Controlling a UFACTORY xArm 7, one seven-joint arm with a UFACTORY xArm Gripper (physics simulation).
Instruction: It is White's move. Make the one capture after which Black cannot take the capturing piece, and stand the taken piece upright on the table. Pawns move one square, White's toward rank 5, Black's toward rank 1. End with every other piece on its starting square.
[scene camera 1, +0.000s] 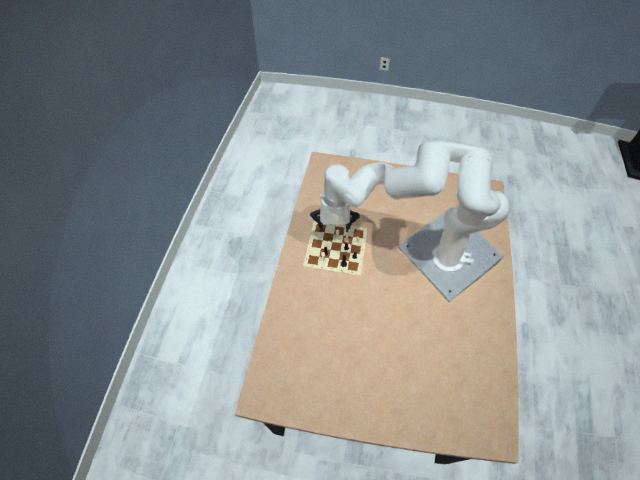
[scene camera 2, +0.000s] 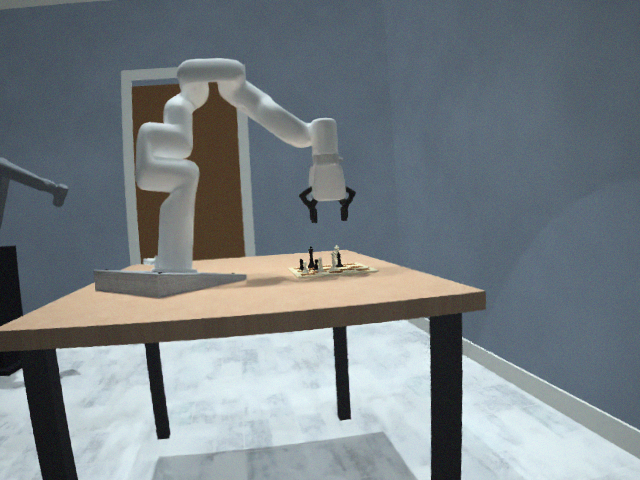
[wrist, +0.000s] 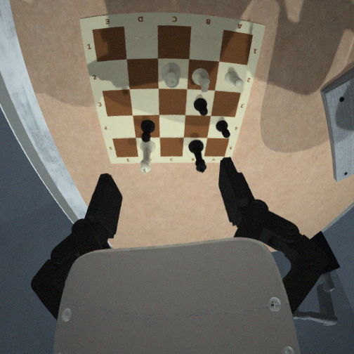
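Seen in the pictures: gripper, between the fingertips: (scene camera 1: 334, 228) (scene camera 2: 329, 221); arm's base, origin of its link: (scene camera 1: 448, 257) (scene camera 2: 174, 272).
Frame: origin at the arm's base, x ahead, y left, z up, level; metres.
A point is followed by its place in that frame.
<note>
The chessboard (scene camera 1: 363, 253) {x 0.323, y 0.056, z -0.025 m} (scene camera 2: 370, 269) {x 0.535, y -0.022, z -0.025 m} (wrist: 85, 31) bears upright pieces. In the wrist view, a white piece (wrist: 171, 75) is on C2, a white knight-like piece (wrist: 201, 79) on B2, and a white pawn (wrist: 234, 78) on A2. Black pawns stand on B3 (wrist: 200, 106) and A4 (wrist: 223, 128). A black piece (wrist: 147, 129), type unclear, is on D4. A tall white piece (scene camera 1: 323, 257) {x 0.462, y 0.133, z 0.004 m} (wrist: 146, 156) is on D5 and a tall black king-like piece (scene camera 1: 343, 261) {x 0.386, y 0.128, z 0.001 m} (scene camera 2: 311, 257) {x 0.385, y 0.119, z 0.005 m} (wrist: 197, 151) on B5. My gripper (scene camera 1: 334, 230) {x 0.440, y 0.068, z 0.110 m} (scene camera 2: 328, 220) {x 0.440, y 0.068, z 0.110 m} (wrist: 166, 178) is open and empty, above board level.
The board lies on the tan table (scene camera 1: 387, 351) {x 0.155, y 0.414, z -0.031 m} (scene camera 2: 232, 310) {x 0.199, y -0.429, z -0.031 m}, near one long edge. The arm's grey base plate (scene camera 1: 449, 289) {x -0.022, y 0.130, z -0.013 m} (scene camera 2: 155, 284) {x 0.006, y -0.231, z 0.000 m} (wrist: 345, 145) is on the same table, to the right of the board in scene camera 1. Another grey arm (scene camera 2: 25, 178) shows at the far left of scene camera 2.
</note>
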